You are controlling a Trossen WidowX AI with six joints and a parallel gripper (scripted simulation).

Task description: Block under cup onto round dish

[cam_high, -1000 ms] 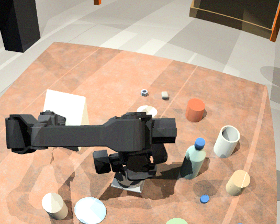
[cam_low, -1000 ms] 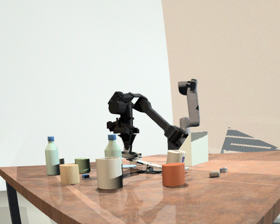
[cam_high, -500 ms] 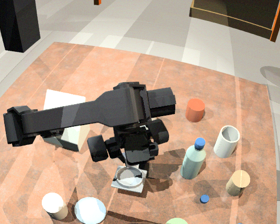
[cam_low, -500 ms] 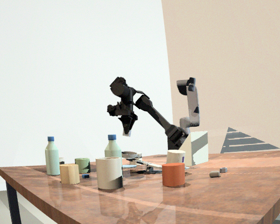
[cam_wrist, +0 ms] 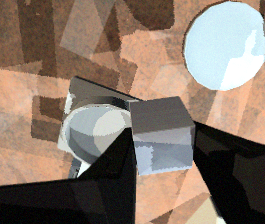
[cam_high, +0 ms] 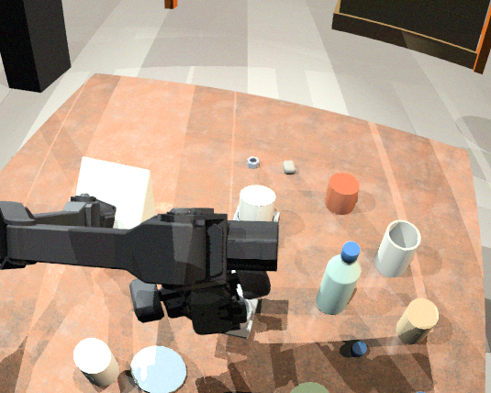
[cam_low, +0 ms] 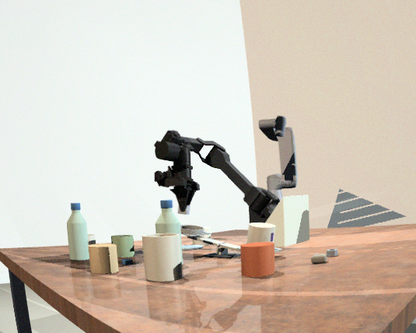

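Now: the round light-blue dish 7 cm behind my gripper tip, 8 cm to the right of it and 13 cm below it. From my gripper tip the other things lie so: grey block (1 cm above); then blue cap (27 cm ahead, 8 cm to the left, 13 cm below); then cream cup (1 cm behind, 33 cm to the left, 7 cm below).
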